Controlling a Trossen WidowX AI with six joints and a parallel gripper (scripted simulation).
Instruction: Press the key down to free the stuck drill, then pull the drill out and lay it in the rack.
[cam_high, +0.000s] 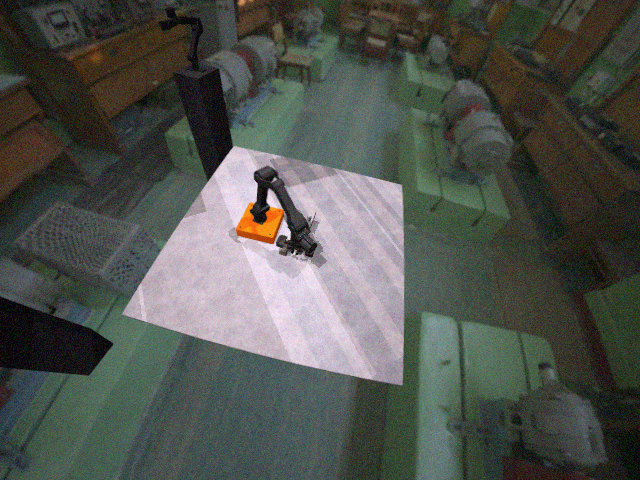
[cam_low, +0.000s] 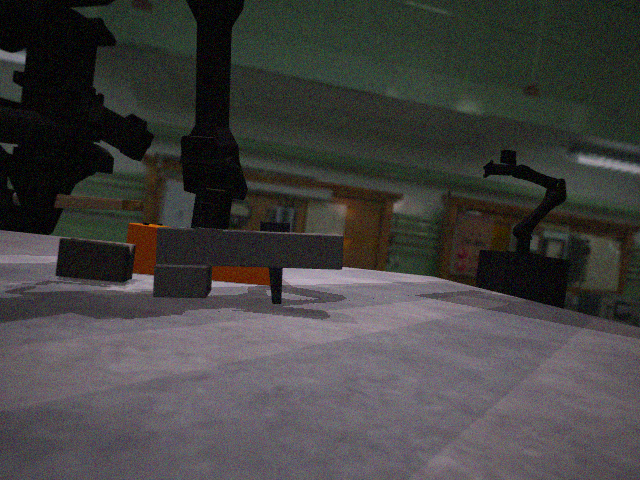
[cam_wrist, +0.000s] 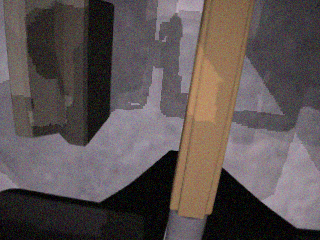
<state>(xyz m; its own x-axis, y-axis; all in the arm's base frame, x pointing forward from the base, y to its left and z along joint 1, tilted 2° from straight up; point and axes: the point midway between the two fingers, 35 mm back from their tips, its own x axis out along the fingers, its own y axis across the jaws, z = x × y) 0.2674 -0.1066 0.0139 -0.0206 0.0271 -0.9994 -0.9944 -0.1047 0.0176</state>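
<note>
Right now my gripper tip is 40 mm to the right of the tan drill and 40 mm below it. Round my gripper tip: grey rack: 70 mm behind, 30 mm below, 20 mm to the left; dark key: 220 mm to the left, 20 mm behind, 10 mm above.
</note>
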